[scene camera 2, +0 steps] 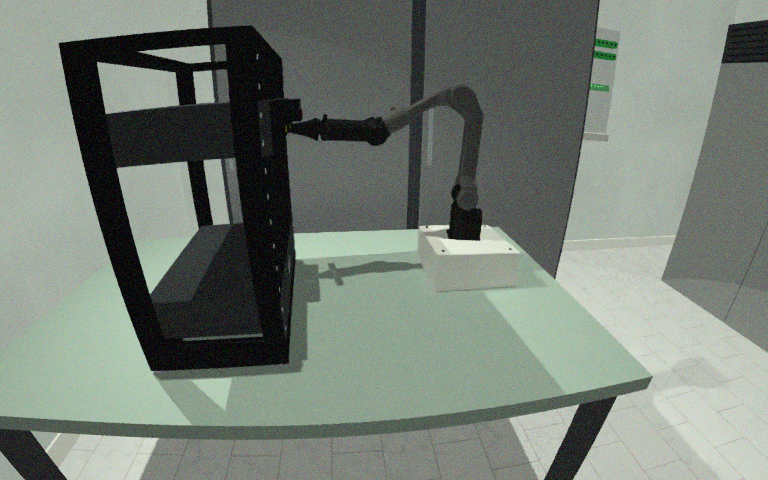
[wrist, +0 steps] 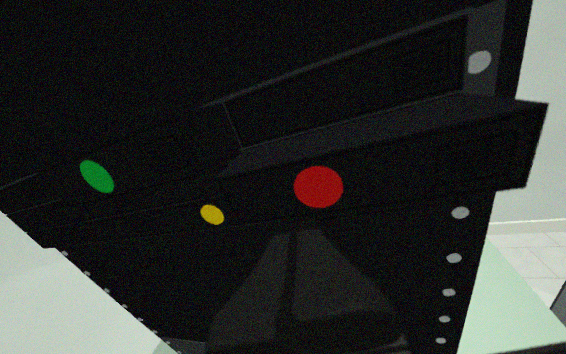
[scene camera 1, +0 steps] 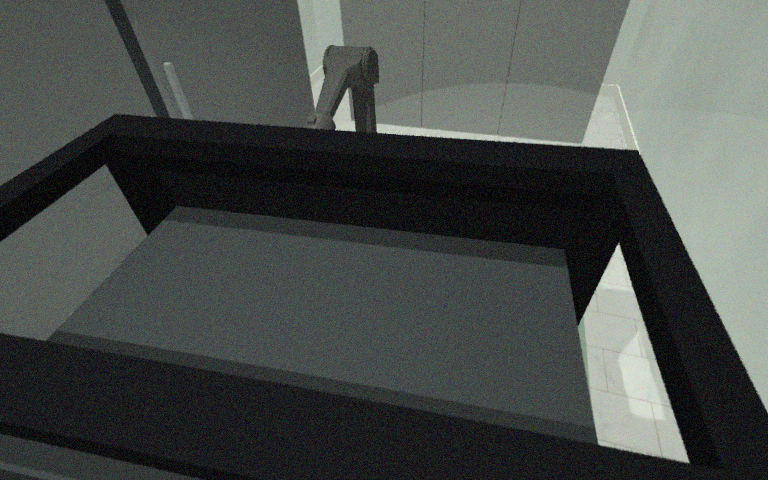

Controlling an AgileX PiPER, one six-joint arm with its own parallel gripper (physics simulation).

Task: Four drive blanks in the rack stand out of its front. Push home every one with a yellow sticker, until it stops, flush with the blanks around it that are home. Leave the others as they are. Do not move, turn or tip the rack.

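Note:
The black rack [scene camera 1: 362, 144] [scene camera 2: 101, 169] [wrist: 465, 280] stands upright on the table. In the wrist view, a blank with a red sticker [wrist: 318, 187] stands well out of the rack front. A green sticker [wrist: 97, 176] is to its left, and a yellow sticker [wrist: 212, 214] is lower, between them; how far their blanks stand out is too dark to tell. A bit of yellow sticker [scene camera 2: 287, 128] shows at my fingertips in scene camera 2, below the jutting blank [scene camera 2: 287, 107]. My gripper [scene camera 2: 289, 129] [wrist: 299, 213] is shut and empty, its tips at the rack front just under the red-stickered blank; the contact is hidden.
The arm's white base box [scene camera 2: 475, 271] stands on the green table [scene camera 2: 396, 350], right of the rack. A recessed bay [wrist: 350, 85] lies above the red-stickered blank. Dark cabinet panels [scene camera 2: 351, 56] stand behind.

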